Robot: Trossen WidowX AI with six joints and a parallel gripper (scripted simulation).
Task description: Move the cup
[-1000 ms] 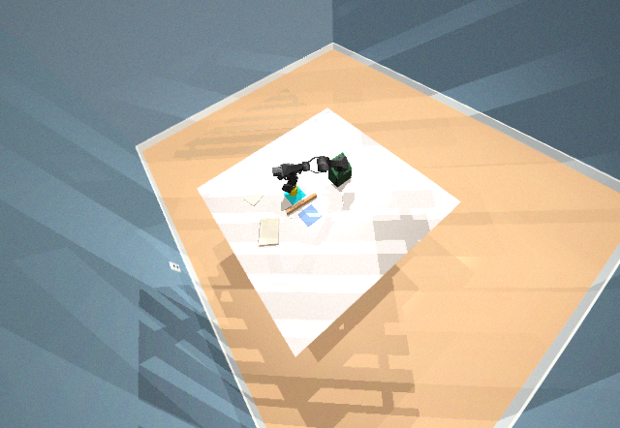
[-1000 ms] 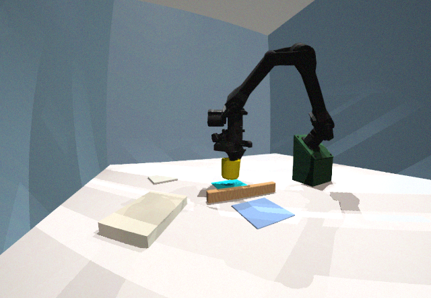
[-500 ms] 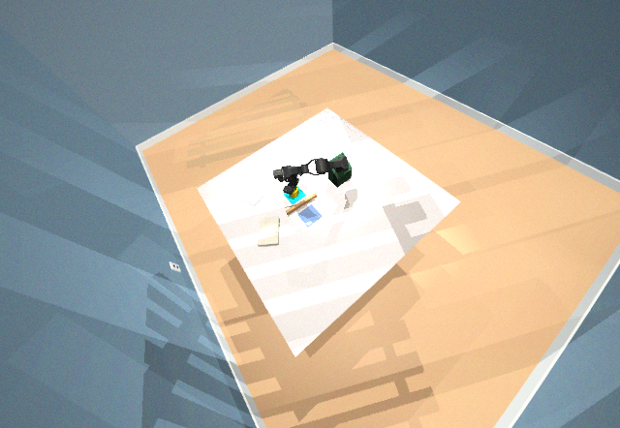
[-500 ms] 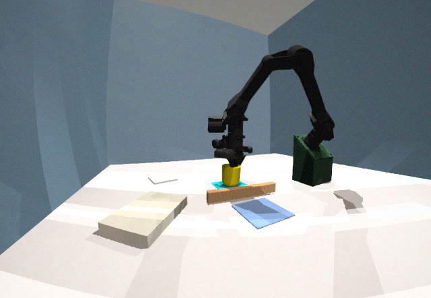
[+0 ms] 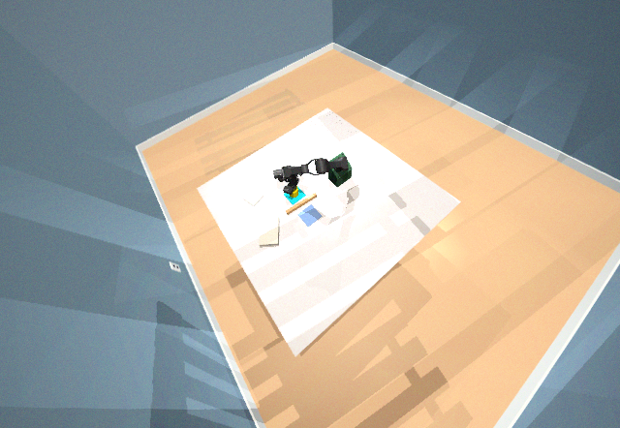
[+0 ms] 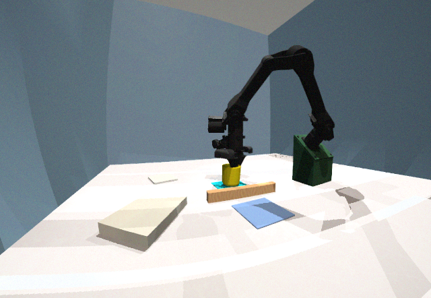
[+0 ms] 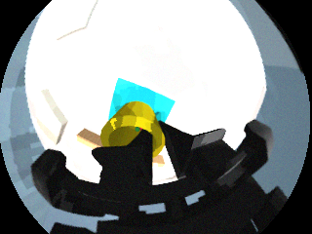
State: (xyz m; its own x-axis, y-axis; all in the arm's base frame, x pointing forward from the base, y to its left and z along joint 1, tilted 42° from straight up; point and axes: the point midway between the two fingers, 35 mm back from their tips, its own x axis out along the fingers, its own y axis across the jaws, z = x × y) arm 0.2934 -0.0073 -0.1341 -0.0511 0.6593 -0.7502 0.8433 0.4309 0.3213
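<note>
Now: gripper tip 2 cm short of the yellow cup and 1 cm to the right of it. The rest, counted from my gripper tip: wooden bar (12 cm to the left, 4 cm below, 3 cm ahead); cyan pad (5 cm below, 2 cm to the left, 2 cm ahead); blue pad (21 cm to the left, 5 cm below, 3 cm ahead).
</note>
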